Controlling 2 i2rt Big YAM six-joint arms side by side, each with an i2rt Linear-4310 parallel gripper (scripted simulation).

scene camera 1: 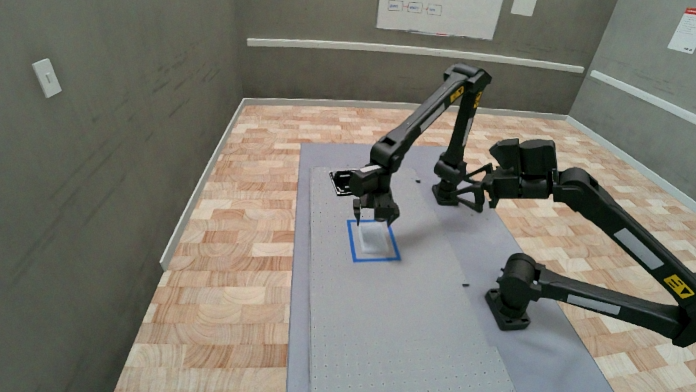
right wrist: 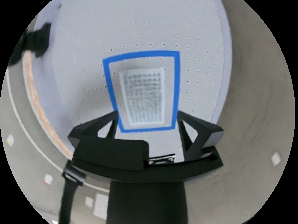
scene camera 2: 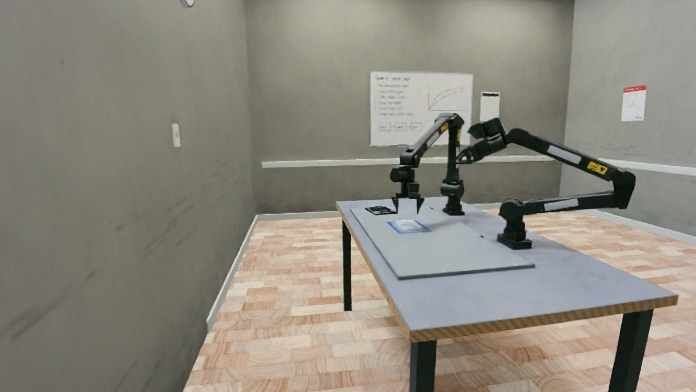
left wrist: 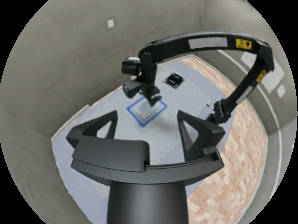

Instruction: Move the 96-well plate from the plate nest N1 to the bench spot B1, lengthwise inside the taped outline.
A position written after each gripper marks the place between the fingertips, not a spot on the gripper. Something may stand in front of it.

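Left gripper [scene camera 1: 457, 186] [left wrist: 147, 113] visible. Right gripper [right wrist: 147, 113] visible. Also a 96-well plate [scene camera 1: 372, 238].
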